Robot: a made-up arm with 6 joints. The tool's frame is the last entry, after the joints.
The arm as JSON. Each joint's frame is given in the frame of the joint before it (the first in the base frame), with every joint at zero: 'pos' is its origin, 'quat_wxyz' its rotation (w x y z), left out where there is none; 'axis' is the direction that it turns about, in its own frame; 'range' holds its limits. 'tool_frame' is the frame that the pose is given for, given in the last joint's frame.
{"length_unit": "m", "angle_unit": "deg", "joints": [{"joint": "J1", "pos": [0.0, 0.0, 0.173], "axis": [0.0, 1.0, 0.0], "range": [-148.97, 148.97]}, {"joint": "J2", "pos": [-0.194, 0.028, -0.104], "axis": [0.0, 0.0, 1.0], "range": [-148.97, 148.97]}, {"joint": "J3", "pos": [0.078, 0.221, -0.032], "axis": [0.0, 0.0, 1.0], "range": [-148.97, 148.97]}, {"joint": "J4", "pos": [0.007, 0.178, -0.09], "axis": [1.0, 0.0, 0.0], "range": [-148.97, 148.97]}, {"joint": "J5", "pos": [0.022, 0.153, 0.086], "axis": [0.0, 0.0, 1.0], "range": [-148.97, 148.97]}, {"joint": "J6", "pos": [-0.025, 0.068, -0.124], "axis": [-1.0, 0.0, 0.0], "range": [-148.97, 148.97]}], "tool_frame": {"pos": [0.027, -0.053, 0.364]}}
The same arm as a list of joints. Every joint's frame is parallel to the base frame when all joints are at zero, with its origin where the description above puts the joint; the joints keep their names.
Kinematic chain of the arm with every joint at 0, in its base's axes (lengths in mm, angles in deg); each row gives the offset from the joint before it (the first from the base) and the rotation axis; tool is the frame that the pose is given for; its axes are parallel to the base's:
J1: xyz 0.0 0.0 173.0 axis +y
J2: xyz -194.0 28.0 -104.0 axis +z
J3: xyz 78.0 221.0 -32.0 axis +z
J4: xyz 7.0 178.0 -90.0 axis +x
J5: xyz 22.0 153.0 86.0 axis +z
J6: xyz -25.0 68.0 -124.0 axis -x
tool: xyz 27.0 -53.0 364.0
Joint limits (deg, base to tool): -148.97..148.97 -148.97..148.97 -148.97..148.97 -148.97..148.97 -148.97..148.97 -148.97..148.97

